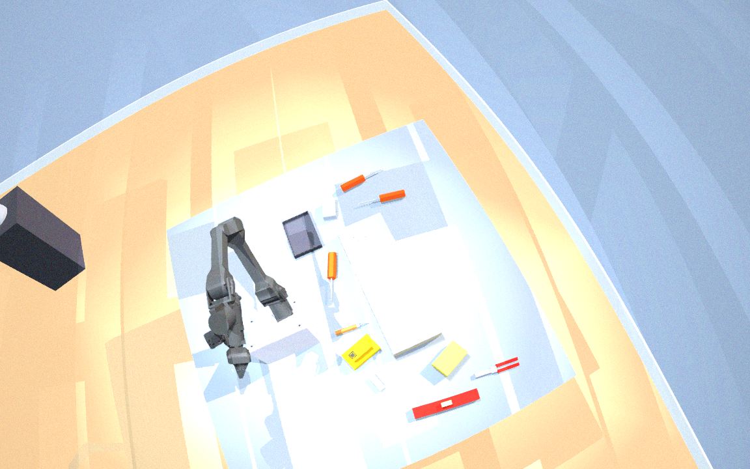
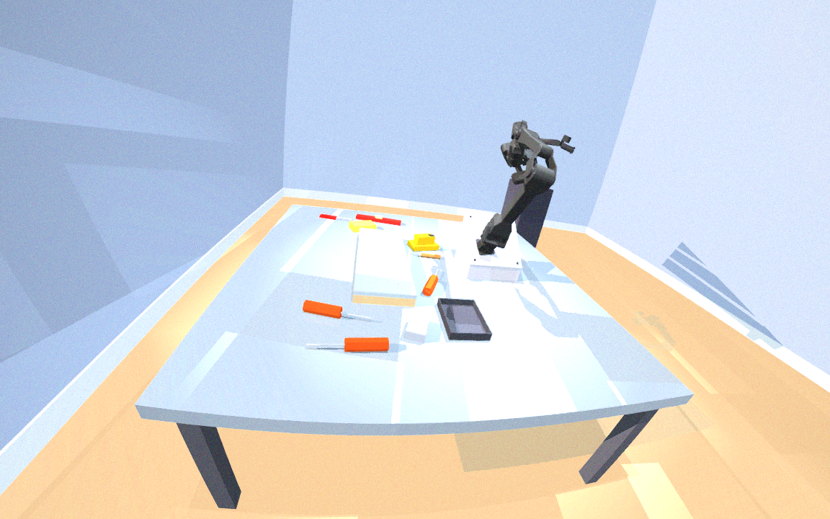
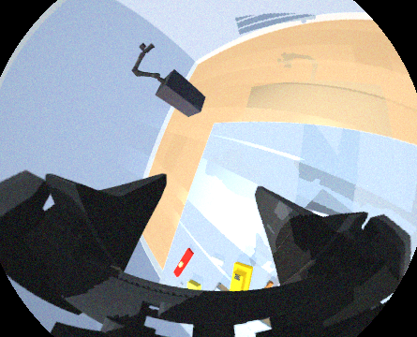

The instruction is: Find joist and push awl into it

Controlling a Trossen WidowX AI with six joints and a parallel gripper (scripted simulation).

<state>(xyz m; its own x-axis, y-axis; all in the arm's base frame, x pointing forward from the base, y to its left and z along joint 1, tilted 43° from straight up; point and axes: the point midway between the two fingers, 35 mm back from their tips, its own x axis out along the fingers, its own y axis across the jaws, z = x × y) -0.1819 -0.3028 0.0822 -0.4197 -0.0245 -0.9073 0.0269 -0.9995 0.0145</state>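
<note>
The stud finder lies 330 mm below my gripper tip, 310 mm ahead of it and 40 mm to the right of it. Round my gripper tip: awl (370 mm below, 360 mm ahead, 50 mm to the left); square light (320 mm below, 300 mm ahead, 40 mm to the right); red level (470 mm ahead, 360 mm to the right, 360 mm below).
</note>
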